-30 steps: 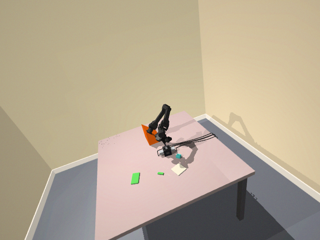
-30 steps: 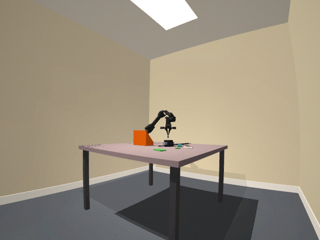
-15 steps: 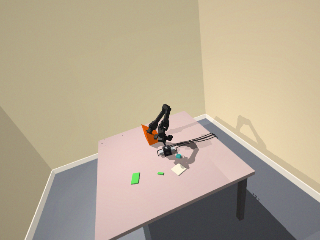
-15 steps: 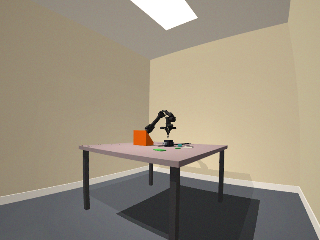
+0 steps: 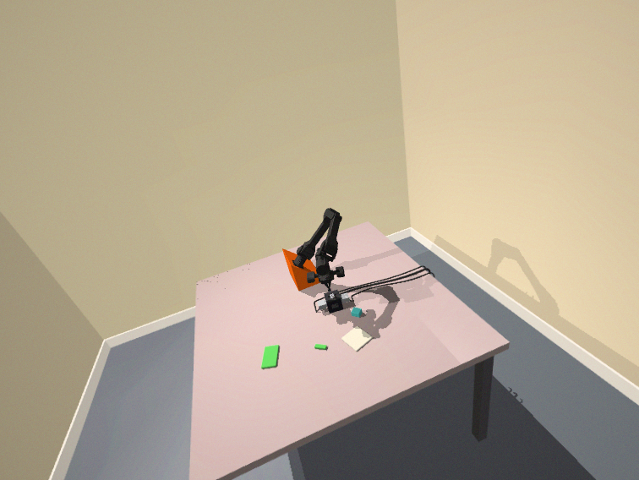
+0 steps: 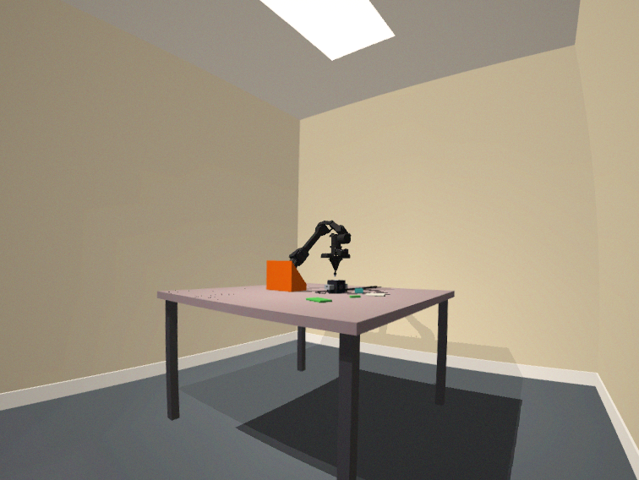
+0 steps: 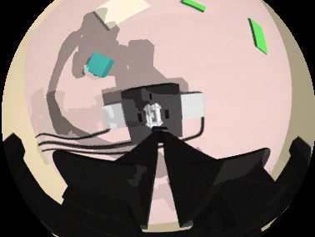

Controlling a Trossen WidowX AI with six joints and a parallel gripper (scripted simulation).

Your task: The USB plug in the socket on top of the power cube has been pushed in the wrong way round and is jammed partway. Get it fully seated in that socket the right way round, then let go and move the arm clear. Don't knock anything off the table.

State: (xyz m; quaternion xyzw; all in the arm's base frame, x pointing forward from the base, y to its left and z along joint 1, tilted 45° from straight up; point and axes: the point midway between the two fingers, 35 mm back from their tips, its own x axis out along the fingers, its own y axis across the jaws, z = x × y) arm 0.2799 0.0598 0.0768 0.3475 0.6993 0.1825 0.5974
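Right now the USB plug is 10 mm below my gripper tip. From my gripper tip the other things lie so: green card: 160 mm ahead, 370 mm to the right, 130 mm below; teal cube: 110 mm ahead, 90 mm to the left, 120 mm below; cream pad: 250 mm ahead, 30 mm to the left, 130 mm below.
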